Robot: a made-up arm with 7 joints. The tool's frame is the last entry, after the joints.
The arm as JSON. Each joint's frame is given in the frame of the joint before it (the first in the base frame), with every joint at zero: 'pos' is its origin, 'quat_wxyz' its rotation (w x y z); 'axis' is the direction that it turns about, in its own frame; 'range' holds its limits. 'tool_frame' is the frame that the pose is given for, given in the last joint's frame.
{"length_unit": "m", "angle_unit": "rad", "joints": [
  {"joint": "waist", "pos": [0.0, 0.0, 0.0], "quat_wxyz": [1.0, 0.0, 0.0, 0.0], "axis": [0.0, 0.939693, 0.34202], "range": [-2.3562, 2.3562]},
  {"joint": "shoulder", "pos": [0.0, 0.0, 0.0], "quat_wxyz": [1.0, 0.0, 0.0, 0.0], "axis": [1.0, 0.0, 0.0], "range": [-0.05, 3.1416]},
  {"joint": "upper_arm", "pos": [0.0, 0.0, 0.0], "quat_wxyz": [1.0, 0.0, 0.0, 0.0], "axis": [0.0, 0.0, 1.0], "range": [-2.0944, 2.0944]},
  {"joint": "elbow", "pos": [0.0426, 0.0, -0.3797], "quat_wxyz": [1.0, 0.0, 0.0, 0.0], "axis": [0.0, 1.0, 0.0], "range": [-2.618, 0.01]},
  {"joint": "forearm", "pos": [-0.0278, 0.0, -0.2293], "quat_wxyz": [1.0, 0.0, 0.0, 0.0], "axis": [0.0, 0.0, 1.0], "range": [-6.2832, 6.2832]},
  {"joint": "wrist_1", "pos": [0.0, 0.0, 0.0], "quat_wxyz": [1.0, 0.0, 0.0, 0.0], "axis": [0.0, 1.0, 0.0], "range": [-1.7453, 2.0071]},
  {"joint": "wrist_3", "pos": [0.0, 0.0, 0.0], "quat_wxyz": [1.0, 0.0, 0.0, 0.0], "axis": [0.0, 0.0, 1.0], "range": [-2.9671, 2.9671]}
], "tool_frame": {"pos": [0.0, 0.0, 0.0], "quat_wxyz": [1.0, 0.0, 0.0, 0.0]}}
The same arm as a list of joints. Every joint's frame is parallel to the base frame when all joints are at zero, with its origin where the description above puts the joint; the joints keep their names.
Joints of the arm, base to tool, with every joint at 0 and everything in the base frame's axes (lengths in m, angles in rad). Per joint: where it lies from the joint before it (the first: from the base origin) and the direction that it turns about. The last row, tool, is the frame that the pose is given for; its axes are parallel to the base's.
waist: axis 0 0.9397 0.342 xyz 0.0000 0.0000 0.0000
shoulder: axis 1 0 0 xyz 0.0000 0.0000 0.0000
upper_arm: axis 0 0 1 xyz 0.0000 0.0000 0.0000
elbow: axis 0 1 0 xyz 0.0426 0.0000 -0.3797
forearm: axis 0 0 1 xyz -0.0278 0.0000 -0.2293
wrist_1: axis 0 1 0 xyz 0.0000 0.0000 0.0000
wrist_3: axis 0 0 1 xyz 0.0000 0.0000 0.0000
tool: xyz 0.0000 0.0000 0.0000
Joint limits (rad, base to tool): -2.3562..2.3562 -0.0500..3.1416 -2.0944..2.0944 -2.6180..0.0100 -6.2832..6.2832 -1.7453..2.0071 -2.9671..2.9671

